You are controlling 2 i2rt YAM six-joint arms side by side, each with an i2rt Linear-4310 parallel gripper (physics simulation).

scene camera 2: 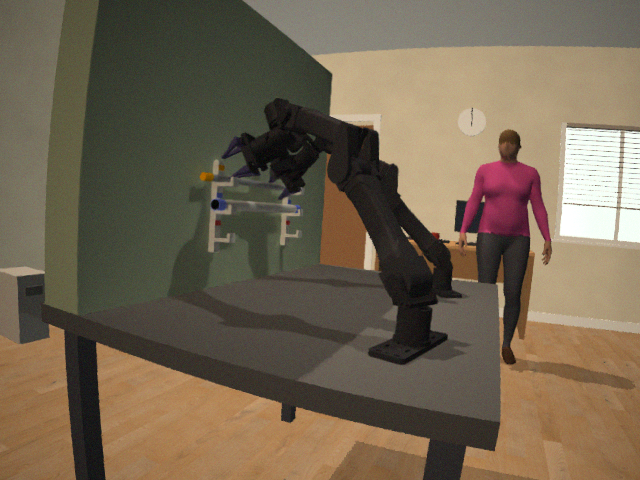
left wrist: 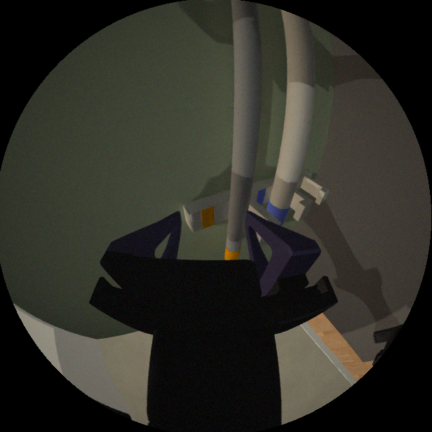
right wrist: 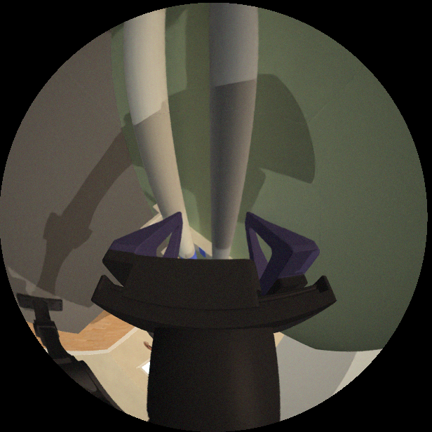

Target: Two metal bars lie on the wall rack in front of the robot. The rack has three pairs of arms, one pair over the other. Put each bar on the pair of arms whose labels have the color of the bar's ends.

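Frame: origin at the left arm's base, x ahead, y up, z right, level; centimetres.
Where they show: left gripper, fingertip midpoint: (scene camera 2: 226,168); right gripper, fingertip midpoint: (scene camera 2: 274,192); left arm's base, link origin: (scene camera 2: 410,346); right arm's base, link origin: (scene camera 2: 440,291).
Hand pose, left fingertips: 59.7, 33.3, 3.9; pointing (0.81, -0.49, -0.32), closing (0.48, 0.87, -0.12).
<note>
Things, the pixels of their top centre, and the offset from my left fingertips, as dx, dy, dz. "*": a spot on its surface instead. Level surfaces: height alone.
- orange-ended bar, top centre: (scene camera 2: 256,180) +4.1, -2.0, +15.5
- white rack, surface spot: (scene camera 2: 211,238) * +1.4, -19.2, -2.6
- orange label, surface spot: (scene camera 2: 221,167) * +0.7, +0.2, -1.2
- blue-ended bar, top centre: (scene camera 2: 262,202) +4.6, -8.5, +19.1
- dark table, surface height: dy -33.3
The orange-ended bar (scene camera 2: 253,183) (left wrist: 245,100) (right wrist: 232,125) lies along the top pair of arms of the white rack (scene camera 2: 211,238) (left wrist: 193,215), beside an orange label (scene camera 2: 221,167) (left wrist: 207,216). The blue-ended bar (scene camera 2: 258,207) (left wrist: 298,115) (right wrist: 150,90) lies on the middle pair, by blue labels (scene camera 2: 288,202) (left wrist: 261,195). Red labels (scene camera 2: 217,223) mark the bottom pair, which holds no bar. My left gripper (scene camera 2: 228,166) (left wrist: 212,216) and right gripper (scene camera 2: 275,189) (right wrist: 214,214) are open, in front of the top bar. In each wrist view that bar runs between the fingertips' lines; contact cannot be told.
The rack hangs on a green wall panel (scene camera 2: 155,155) at the back of the dark table (scene camera 2: 310,320). Both arms reach over the table. A person in a pink top (scene camera 2: 507,196) stands beyond it, near a wooden desk (scene camera 2: 524,268).
</note>
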